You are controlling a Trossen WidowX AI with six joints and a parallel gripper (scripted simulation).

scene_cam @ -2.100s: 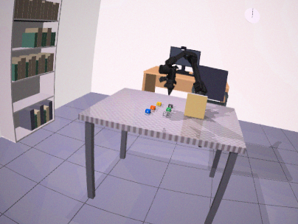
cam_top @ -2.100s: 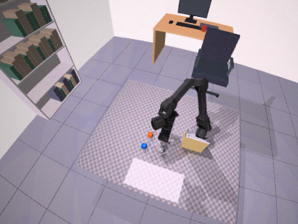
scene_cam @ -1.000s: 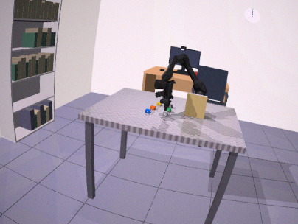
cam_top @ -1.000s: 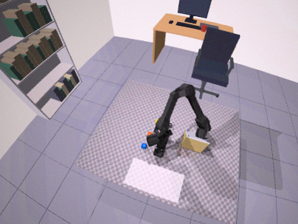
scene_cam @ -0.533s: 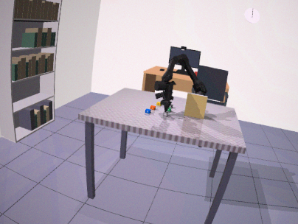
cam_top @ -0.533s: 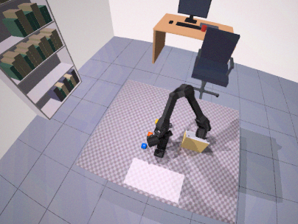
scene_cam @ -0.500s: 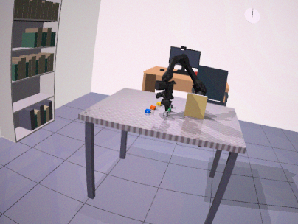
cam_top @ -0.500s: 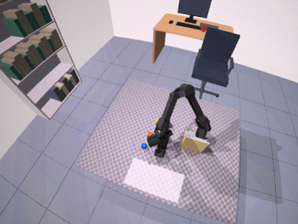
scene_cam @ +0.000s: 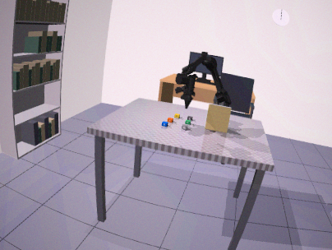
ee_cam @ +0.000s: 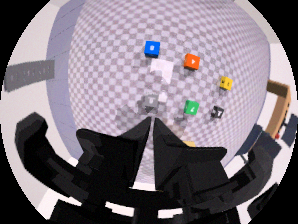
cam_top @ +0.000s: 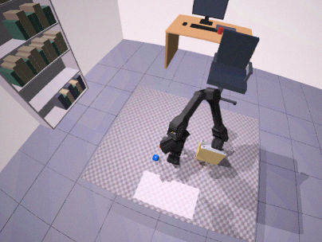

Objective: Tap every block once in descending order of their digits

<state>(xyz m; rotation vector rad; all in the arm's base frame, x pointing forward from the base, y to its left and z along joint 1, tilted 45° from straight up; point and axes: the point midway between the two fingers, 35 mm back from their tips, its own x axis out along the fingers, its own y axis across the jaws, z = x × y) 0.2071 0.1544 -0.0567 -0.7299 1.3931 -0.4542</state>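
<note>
My gripper tip is 120 mm short of the orange block, 60 mm to the left of it and 120 mm above it. From my gripper tip the other things lie so: blue block: 110 mm ahead, 40 mm to the left, 120 mm below; then black block: 20 mm ahead, 200 mm to the right, 120 mm below; then green block: 100 mm to the right, 120 mm below.
</note>
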